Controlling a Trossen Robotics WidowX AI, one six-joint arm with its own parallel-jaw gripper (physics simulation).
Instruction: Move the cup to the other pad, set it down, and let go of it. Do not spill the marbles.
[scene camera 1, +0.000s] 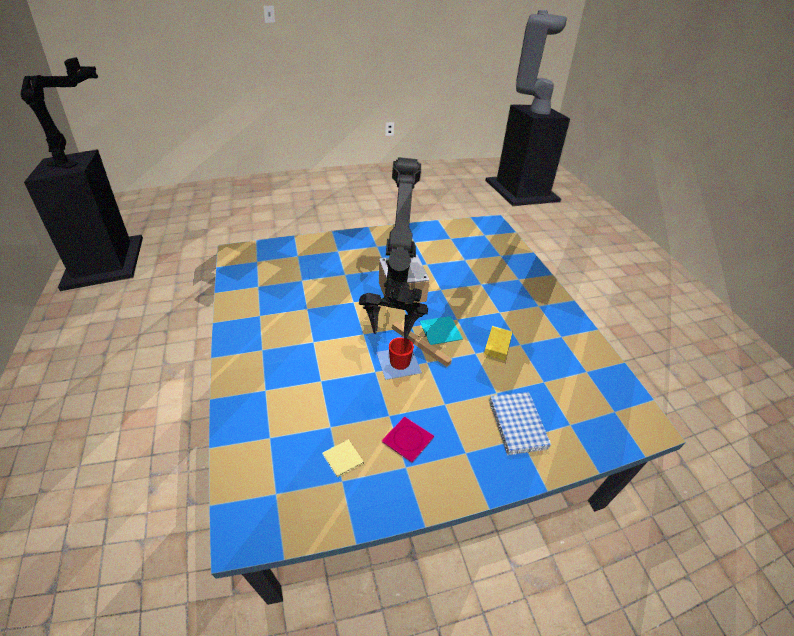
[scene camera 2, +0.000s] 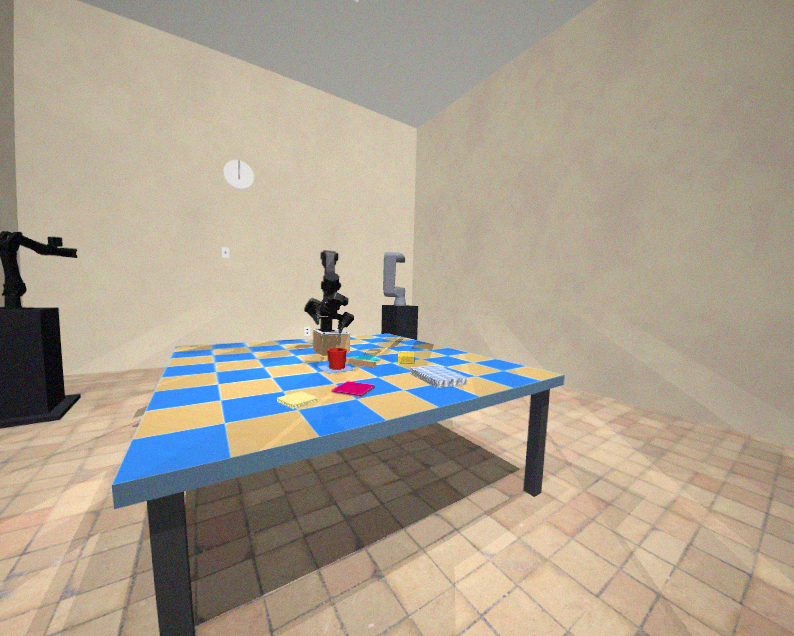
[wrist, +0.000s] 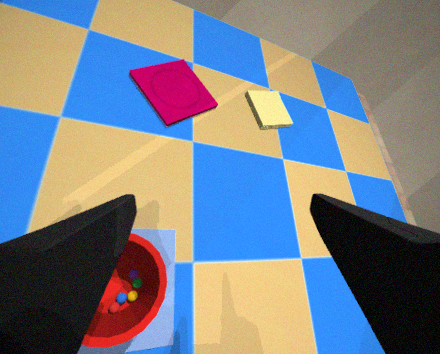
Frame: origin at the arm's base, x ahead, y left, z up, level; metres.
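Seen in the pictures: gripper, between the fingertips: (scene camera 1: 390, 336) (scene camera 2: 329, 328) (wrist: 224, 202); arm's base, origin of its link: (scene camera 2: 326, 330).
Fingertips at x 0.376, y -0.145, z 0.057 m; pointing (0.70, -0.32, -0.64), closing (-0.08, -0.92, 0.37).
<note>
Pixels of each thing's middle, then the offset from my fingertips to it. "spot": a spot on its surface instead.
- red cup, middle of its body: (wrist: 114, 283) (scene camera 1: 400, 354) (scene camera 2: 337, 358) 0.124 m down, 0.035 m back, 0.048 m left
- pale blue pad, a spot on its surface: (wrist: 160, 237) (scene camera 1: 390, 375) spot: 0.159 m down, 0.007 m ahead, 0.003 m left
- magenta pad, middle of its body: (wrist: 175, 90) (scene camera 1: 408, 438) (scene camera 2: 353, 388) 0.159 m down, 0.227 m ahead, 0.017 m right
- wooden bar, a spot on its surface: (scene camera 1: 430, 349) spot: 0.141 m down, 0.045 m back, 0.149 m left
- teal piece, a spot on its surface: (scene camera 1: 441, 329) spot: 0.159 m down, 0.135 m back, 0.226 m left
- blue-white checked block, middle of its body: (scene camera 1: 519, 422) (scene camera 2: 437, 375) 0.150 m down, 0.274 m ahead, 0.291 m left
- pale yellow block, middle of its body: (wrist: 269, 108) (scene camera 1: 343, 457) (scene camera 2: 297, 399) 0.157 m down, 0.235 m ahead, 0.194 m right
A red cup (scene camera 1: 400, 355) (scene camera 2: 337, 359) (wrist: 152, 290) stands upright on a pale blue pad (scene camera 1: 394, 374) (wrist: 160, 237). Several small marbles (wrist: 132, 296) of different colours lie inside it. A magenta pad (scene camera 1: 408, 439) (scene camera 2: 353, 388) (wrist: 174, 92) with a faint circle lies nearer the front table edge. My gripper (scene camera 1: 391, 336) (wrist: 224, 202) is open and empty, above the table on the robot's side of the cup. The cup is off to one side of the finger gap: in the wrist view the left finger hides part of it.
A wooden bar (scene camera 1: 430, 349) lies close beside the cup, by a teal piece (scene camera 1: 441, 329). A yellow block (scene camera 1: 498, 342) (scene camera 2: 406, 357) and a blue-white checked block (scene camera 1: 520, 424) (scene camera 2: 438, 375) lie to the right. A pale yellow block (scene camera 1: 343, 457) (scene camera 2: 297, 399) (wrist: 270, 109) lies near the magenta pad.
</note>
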